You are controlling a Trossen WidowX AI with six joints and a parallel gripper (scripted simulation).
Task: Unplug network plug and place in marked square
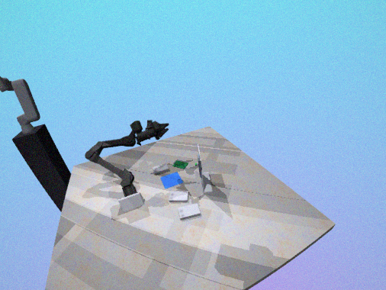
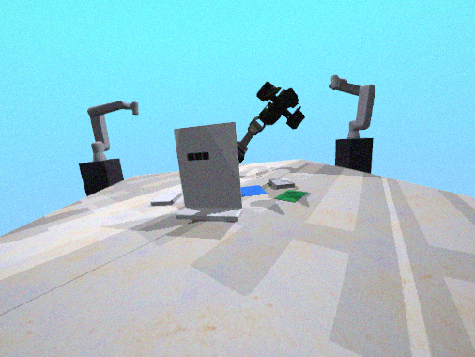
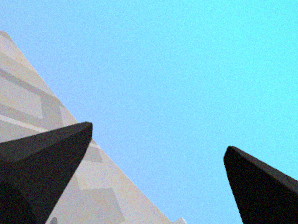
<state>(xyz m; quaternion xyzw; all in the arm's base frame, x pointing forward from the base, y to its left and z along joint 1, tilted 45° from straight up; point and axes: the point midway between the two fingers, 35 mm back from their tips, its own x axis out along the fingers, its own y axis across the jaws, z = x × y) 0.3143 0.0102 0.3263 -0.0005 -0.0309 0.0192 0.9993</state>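
The white upright panel is 10 cm ahead of my gripper tip, 28 cm to the right of it and 20 cm below it. From my gripper tip the other things lie so: blue marked square: 7 cm behind, 15 cm to the right, 30 cm below; green patch: 3 cm ahead, 2 cm to the right, 30 cm below.
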